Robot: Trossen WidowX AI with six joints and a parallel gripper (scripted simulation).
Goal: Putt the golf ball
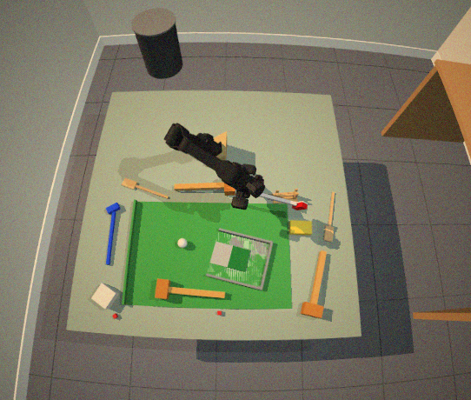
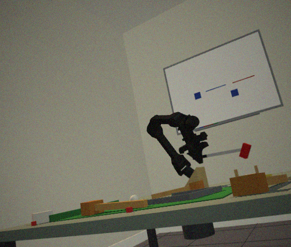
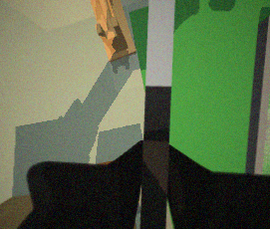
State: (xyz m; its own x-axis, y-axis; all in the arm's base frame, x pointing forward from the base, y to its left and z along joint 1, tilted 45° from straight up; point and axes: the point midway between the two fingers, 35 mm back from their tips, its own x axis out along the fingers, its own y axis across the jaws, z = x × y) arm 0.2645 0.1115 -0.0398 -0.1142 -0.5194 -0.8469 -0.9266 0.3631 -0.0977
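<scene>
My gripper tip is 40 mm short of the red putter, 110 mm to the right of it and 20 mm below it. Round my gripper tip: green mat (220 mm ahead, 190 mm to the right, 130 mm below); then white golf ball (170 mm ahead, 300 mm to the right, 110 mm below); then yellow block (140 mm ahead, 240 mm to the left, 120 mm below).
</scene>
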